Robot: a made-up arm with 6 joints.
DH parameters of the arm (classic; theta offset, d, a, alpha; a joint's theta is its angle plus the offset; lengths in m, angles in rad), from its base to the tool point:
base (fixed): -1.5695 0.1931 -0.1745 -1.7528
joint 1: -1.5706 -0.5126 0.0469 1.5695
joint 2: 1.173 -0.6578 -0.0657 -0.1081
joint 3: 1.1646 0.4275 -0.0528 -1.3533
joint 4: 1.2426 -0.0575 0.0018 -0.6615
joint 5: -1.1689 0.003 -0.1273 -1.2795
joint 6: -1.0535 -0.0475 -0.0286 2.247
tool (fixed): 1.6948 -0.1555 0 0
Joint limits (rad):
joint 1: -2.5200..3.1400
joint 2: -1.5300..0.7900
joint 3: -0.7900..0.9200
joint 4: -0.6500..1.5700
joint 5: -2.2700..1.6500
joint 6: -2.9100..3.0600
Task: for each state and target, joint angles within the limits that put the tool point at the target. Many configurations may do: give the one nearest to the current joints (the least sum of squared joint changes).
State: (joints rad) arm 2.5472 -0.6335 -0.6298 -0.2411 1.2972 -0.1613
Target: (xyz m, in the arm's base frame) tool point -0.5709 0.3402 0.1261
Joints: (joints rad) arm 2.9270 -0.3945 -0.0540 0.0098 1.5296 -0.0182
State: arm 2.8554 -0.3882 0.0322 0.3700 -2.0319 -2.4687
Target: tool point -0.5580 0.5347 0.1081
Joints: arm 2.3157 -0.7477 -0.1762 -0.0097 -2.1943 -2.6398
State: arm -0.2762 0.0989 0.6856 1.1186 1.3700 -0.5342
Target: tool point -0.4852 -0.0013 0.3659
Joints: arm -0.1452 0.0928 0.6302 1.2552 1.4841 -0.9519
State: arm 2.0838 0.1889 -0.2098 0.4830 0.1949 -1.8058
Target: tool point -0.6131 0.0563 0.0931
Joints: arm 1.9357 0.5275 0.1873 0.5534 0.1850 -1.9495
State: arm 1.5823 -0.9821 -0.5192 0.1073 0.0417 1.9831
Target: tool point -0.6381 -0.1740 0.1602
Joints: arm 1.2120 -0.4485 0.1114 0.1194 0.0061 1.8095
